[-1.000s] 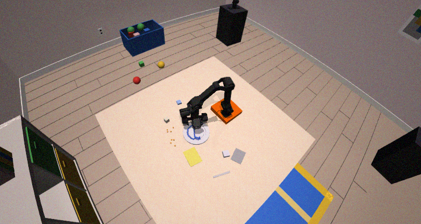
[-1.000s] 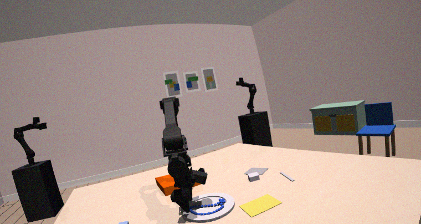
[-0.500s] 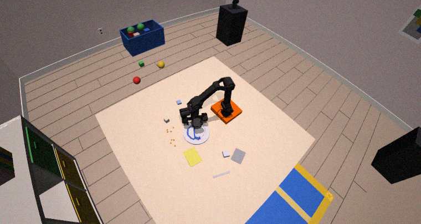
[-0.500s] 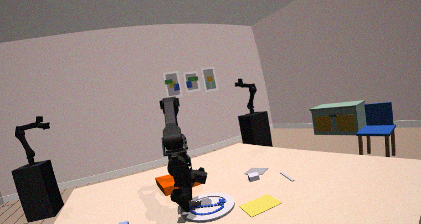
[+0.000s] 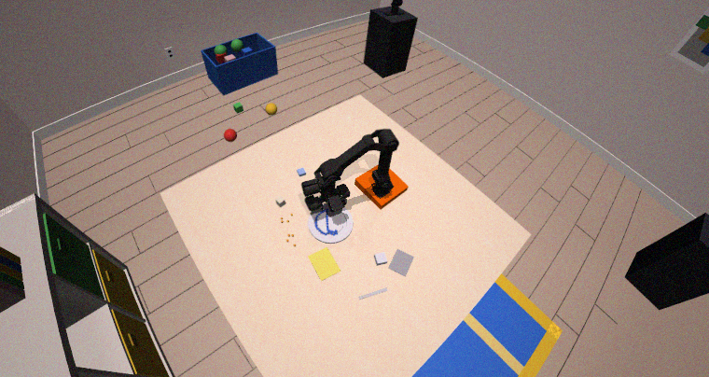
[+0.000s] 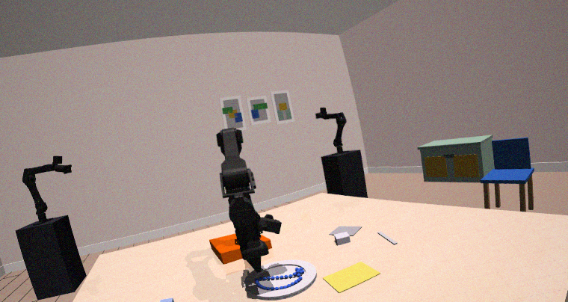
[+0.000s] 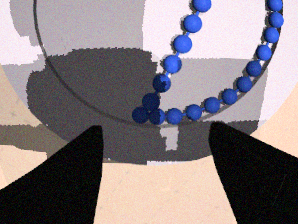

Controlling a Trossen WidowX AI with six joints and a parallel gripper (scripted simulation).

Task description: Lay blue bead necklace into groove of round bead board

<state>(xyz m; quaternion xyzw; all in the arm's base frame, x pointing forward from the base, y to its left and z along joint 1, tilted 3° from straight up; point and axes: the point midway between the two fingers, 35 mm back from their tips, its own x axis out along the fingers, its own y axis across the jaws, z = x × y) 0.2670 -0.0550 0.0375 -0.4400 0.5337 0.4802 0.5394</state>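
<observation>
My gripper tip is 2 cm short of the round bead board, 5 cm to the right of it and 4 cm above it. Also, from my gripper tip: yellow sheet 14 cm ahead, 19 cm to the left, 5 cm below; then pale cube 15 cm ahead, 16 cm to the right, 3 cm below; then blue cube 2 cm behind, 26 cm to the right, 4 cm below.
</observation>
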